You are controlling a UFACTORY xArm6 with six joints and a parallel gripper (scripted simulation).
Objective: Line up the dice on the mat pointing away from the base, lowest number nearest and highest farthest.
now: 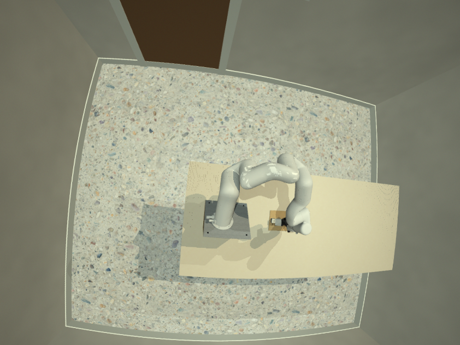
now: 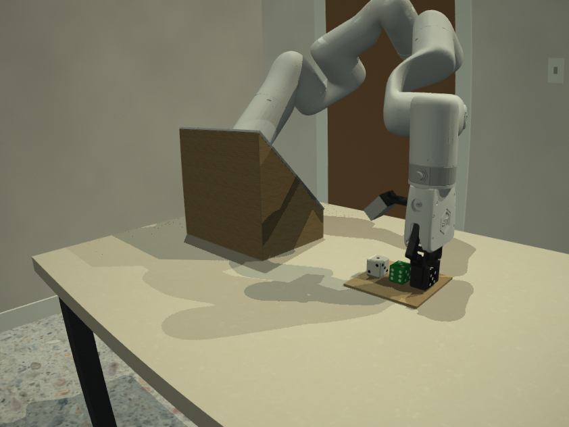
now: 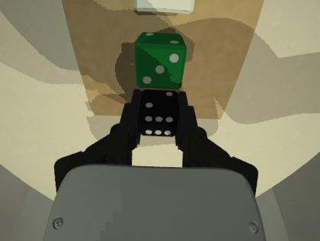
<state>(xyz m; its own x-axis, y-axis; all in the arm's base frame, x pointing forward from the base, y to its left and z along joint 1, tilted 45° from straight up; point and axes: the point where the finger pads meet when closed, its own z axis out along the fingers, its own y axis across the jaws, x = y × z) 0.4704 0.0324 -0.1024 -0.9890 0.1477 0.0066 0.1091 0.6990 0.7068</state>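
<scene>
Now: hand 10 mm above the black die. Also, from my hand: white die (90 mm behind, 10 mm to the left, 10 mm below); then green die (50 mm behind, 10 mm below); then brown mat (50 mm behind, 30 mm below).
</scene>
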